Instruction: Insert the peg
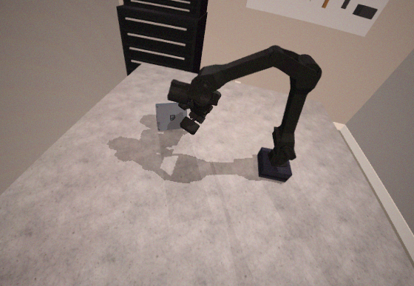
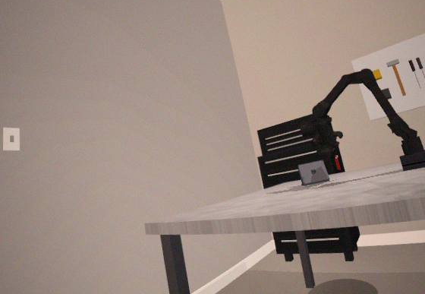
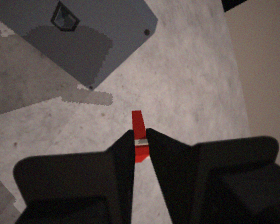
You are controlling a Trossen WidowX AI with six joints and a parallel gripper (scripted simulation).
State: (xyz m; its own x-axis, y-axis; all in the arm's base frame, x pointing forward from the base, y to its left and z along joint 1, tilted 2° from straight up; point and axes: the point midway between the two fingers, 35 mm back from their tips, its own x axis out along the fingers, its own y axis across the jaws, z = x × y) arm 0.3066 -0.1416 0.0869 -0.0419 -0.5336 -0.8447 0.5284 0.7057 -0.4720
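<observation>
My gripper tip is now 120 mm short of the grey sloped panel, 50 mm to the left of it and 60 mm above it. The rest, counted from my gripper tip: red peg (10 mm behind, 10 mm below).
</observation>
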